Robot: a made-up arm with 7 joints. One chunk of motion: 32 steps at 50 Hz.
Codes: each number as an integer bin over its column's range. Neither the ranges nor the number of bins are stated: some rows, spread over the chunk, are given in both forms.
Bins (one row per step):
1: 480 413 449 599 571 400
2: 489 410 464 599 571 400
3: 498 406 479 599 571 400
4: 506 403 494 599 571 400
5: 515 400 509 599 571 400
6: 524 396 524 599 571 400
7: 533 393 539 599 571 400
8: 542 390 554 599 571 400
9: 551 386 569 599 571 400
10: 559 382 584 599 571 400
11: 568 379 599 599 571 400
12: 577 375 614 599 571 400
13: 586 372 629 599 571 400
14: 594 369 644 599 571 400
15: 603 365 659 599 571 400
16: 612 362 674 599 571 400
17: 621 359 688 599 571 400
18: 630 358 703 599 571 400
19: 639 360 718 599 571 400
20: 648 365 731 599 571 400
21: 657 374 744 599 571 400
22: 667 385 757 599 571 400
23: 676 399 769 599 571 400
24: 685 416 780 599 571 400
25: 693 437 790 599 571 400
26: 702 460 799 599 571 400
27: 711 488 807 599 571 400
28: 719 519 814 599 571 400
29: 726 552 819 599 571 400
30: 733 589 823 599 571 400
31: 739 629 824 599 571 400
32: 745 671 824 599 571 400
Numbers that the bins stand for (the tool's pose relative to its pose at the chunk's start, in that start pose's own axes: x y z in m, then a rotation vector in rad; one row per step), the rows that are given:
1: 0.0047 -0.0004 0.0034 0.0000 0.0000 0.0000
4: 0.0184 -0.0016 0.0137 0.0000 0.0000 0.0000
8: 0.0375 -0.0032 0.0275 0.0000 0.0000 0.0000
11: 0.0513 -0.0045 0.0379 0.0000 0.0000 0.0000
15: 0.0699 -0.0062 0.0517 0.0000 0.0000 0.0000
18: 0.0842 -0.0070 0.0619 0.0000 0.0000 0.0000
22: 0.1039 -0.0038 0.0743 0.0000 0.0000 0.0000
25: 0.1177 0.0025 0.0819 0.0000 0.0000 0.0000
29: 0.1352 0.0163 0.0886 0.0000 0.0000 0.0000
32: 0.1452 0.0306 0.0897 0.0000 0.0000 0.0000
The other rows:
2: 0.0094 -0.0008 0.0068 0.0000 0.0000 0.0000
3: 0.0142 -0.0012 0.0103 0.0000 0.0000 0.0000
5: 0.0232 -0.0020 0.0172 0.0000 0.0000 0.0000
6: 0.0280 -0.0024 0.0206 0.0000 0.0000 0.0000
7: 0.0328 -0.0028 0.0241 0.0000 0.0000 0.0000
9: 0.0423 -0.0036 0.0310 0.0000 0.0000 0.0000
10: 0.0466 -0.0041 0.0345 0.0000 0.0000 0.0000
12: 0.0561 -0.0050 0.0414 0.0000 0.0000 0.0000
13: 0.0609 -0.0053 0.0448 0.0000 0.0000 0.0000
14: 0.0651 -0.0057 0.0483 0.0000 0.0000 0.0000
16: 0.0747 -0.0065 0.0552 0.0000 0.0000 0.0000
17: 0.0795 -0.0069 0.0584 0.0000 0.0000 0.0000
19: 0.0890 -0.0068 0.0653 0.0000 0.0000 0.0000
20: 0.0938 -0.0062 0.0683 0.0000 0.0000 0.0000
21: 0.0986 -0.0051 0.0713 0.0000 0.0000 0.0000
23: 0.1086 -0.0021 0.0770 0.0000 0.0000 0.0000
24: 0.1134 0.0000 0.0796 0.0000 0.0000 0.0000
26: 0.1224 0.0053 0.0840 0.0000 0.0000 0.0000
27: 0.1272 0.0086 0.0858 0.0000 0.0000 0.0000
28: 0.1315 0.0123 0.0874 0.0000 0.0000 0.0000
30: 0.1389 0.0208 0.0895 0.0000 0.0000 0.0000
31: 0.1421 0.0256 0.0897 0.0000 0.0000 0.0000

